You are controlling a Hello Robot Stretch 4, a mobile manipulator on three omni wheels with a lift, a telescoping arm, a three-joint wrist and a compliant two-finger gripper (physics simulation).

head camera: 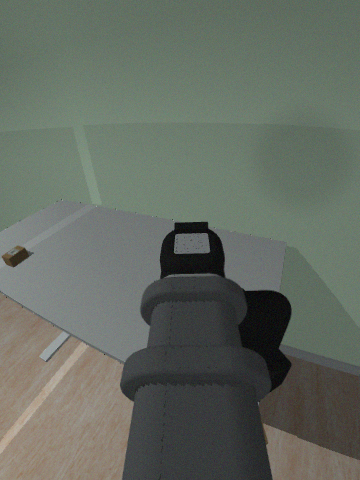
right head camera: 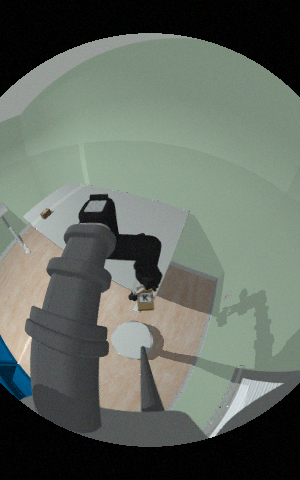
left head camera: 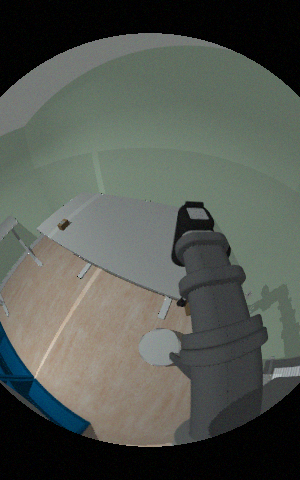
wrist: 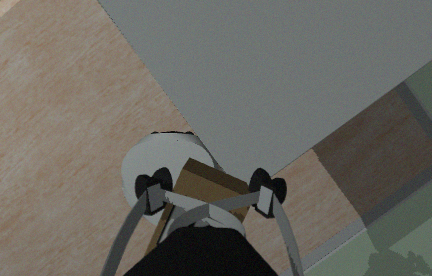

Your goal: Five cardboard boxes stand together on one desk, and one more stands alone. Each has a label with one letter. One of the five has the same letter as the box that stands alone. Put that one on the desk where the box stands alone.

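Places are measured from the robot's base along level axes (x left, y back, z up), in metres.
Where they show: gripper, between the fingertips: [right head camera: 143, 292] [wrist: 211, 182]; robot's base, origin of its link: [right head camera: 132, 338] [left head camera: 158, 346] [wrist: 175, 172].
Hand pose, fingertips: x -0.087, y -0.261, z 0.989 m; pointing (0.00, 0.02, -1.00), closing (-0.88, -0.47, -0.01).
Note:
Each offset is from my fingertips to the centre of the thing. Level surfaces: height alone.
A cardboard box @(dx -0.004, dy +0.031, dz +0.024 m) [right head camera: 145, 300] [wrist: 212, 189] with the letter K on its label is between the fingers of my gripper [right head camera: 142, 293] [wrist: 211, 182], which is shut on it. The held box is near the front right corner of a grey desk, beyond its edge in the right head view. The lone box @(dx +0.912, dy -0.589, dz -0.041 m) [head camera: 15, 255] [left head camera: 63, 224] [right head camera: 45, 213] stands at the left part of that desk @(dz -0.066 m) [head camera: 100, 265] [left head camera: 125, 240] [right head camera: 145, 215] [wrist: 280, 65]; its label is too small to read. The five boxes' desk is not identifiable here.
My arm [head camera: 197, 425] [left head camera: 220, 350] [right head camera: 70, 360] reaches over the near desk edge. My round white base part [left head camera: 160, 347] [right head camera: 132, 340] shows below. Another desk [left head camera: 7, 226] is at the far left. A blue object [left head camera: 55, 405] [right head camera: 10, 375] is at the lower left. Green walls stand behind and right.

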